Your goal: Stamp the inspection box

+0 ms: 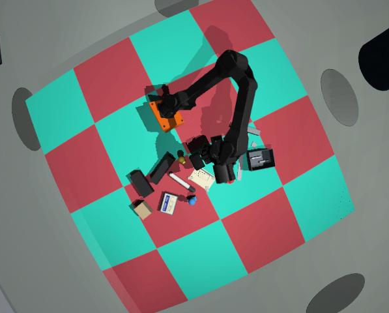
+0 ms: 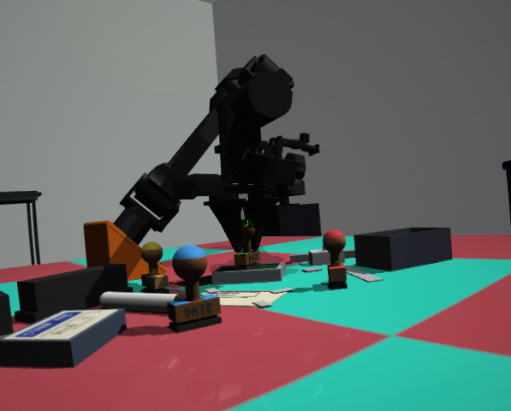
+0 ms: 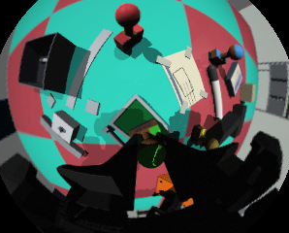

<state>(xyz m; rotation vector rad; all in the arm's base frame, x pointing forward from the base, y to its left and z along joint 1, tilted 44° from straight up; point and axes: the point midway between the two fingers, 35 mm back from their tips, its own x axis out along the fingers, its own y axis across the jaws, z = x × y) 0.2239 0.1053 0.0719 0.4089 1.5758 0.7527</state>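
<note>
Right now the PASS stamp is right at my gripper tip. From my gripper tip the other things lie so: yellow-knobbed stamp 13 cm to the right, 2 cm below, 1 cm behind; then cream card 9 cm ahead, 7 cm to the right, 4 cm below; then green ink pad 3 cm below.
</note>
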